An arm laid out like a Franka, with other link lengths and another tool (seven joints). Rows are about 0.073 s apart.
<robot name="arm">
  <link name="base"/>
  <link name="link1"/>
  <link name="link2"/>
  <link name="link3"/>
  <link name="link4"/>
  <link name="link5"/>
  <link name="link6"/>
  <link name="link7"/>
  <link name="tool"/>
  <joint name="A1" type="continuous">
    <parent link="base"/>
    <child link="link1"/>
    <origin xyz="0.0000 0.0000 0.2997" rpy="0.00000 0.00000 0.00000"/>
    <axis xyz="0 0 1"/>
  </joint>
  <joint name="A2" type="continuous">
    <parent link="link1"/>
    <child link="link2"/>
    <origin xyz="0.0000 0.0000 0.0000" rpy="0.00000 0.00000 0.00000"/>
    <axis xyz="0 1 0"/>
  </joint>
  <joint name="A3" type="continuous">
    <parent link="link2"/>
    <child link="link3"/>
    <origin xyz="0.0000 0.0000 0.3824" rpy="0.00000 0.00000 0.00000"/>
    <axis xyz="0 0 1"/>
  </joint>
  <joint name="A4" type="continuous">
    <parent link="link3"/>
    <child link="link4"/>
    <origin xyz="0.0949 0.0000 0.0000" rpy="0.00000 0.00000 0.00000"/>
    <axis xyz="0 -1 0"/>
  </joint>
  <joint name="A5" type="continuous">
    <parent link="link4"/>
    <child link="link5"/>
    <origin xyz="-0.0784 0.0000 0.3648" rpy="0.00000 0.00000 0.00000"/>
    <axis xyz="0 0 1"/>
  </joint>
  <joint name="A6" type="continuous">
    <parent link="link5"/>
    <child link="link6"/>
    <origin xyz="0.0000 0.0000 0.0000" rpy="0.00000 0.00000 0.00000"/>
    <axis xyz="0 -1 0"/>
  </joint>
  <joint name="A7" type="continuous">
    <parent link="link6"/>
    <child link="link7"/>
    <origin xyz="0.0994 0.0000 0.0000" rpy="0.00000 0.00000 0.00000"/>
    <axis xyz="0 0 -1"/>
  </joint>
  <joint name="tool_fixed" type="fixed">
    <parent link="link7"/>
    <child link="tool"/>
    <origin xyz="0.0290 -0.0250 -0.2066" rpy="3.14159 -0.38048 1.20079"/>
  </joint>
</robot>
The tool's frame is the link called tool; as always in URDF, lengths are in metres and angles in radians. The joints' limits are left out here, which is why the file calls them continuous.
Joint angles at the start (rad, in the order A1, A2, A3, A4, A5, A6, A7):
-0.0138, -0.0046, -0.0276, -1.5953, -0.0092, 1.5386, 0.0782
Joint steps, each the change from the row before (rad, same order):
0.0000, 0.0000, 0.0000, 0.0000, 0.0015, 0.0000, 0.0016
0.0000, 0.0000, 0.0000, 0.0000, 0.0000, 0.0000, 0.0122
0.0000, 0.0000, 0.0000, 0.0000, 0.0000, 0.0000, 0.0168
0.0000, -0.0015, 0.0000, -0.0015, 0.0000, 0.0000, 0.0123
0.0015, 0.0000, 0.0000, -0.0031, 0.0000, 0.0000, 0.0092
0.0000, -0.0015, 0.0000, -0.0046, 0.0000, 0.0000, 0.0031
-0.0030, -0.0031, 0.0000, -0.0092, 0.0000, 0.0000, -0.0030
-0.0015, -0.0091, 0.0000, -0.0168, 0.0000, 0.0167, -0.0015
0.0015, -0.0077, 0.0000, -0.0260, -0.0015, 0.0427, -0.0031
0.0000, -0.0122, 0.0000, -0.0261, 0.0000, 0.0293, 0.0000
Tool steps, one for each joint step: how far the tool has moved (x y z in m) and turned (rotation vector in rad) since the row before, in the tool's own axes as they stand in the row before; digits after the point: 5 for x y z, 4 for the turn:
0.00020, -0.00016, 0.00012, 0.0000, 0.0014, 0.0017
-0.00041, -0.00016, -0.00016, -0.0045, 0.0000, 0.0113
-0.00056, -0.00022, -0.00022, -0.0062, 0.0000, 0.0156
-0.00063, -0.00067, -0.00037, -0.0045, 0.0000, 0.0114
-0.00029, -0.00081, 0.00150, -0.0004, -0.0015, 0.0081
-0.00104, -0.00087, 0.00109, 0.0014, -0.0015, 0.0039
-0.00322, -0.00090, 0.00170, 0.0051, -0.0027, 0.0020
-0.00154, -0.00047, 0.00056, -0.0071, 0.0046, -0.0029
0.00102, 0.00287, 0.00366, -0.0187, 0.0105, -0.0126
-0.00115, -0.00056, 0.00203, -0.0124, 0.0076, -0.0051

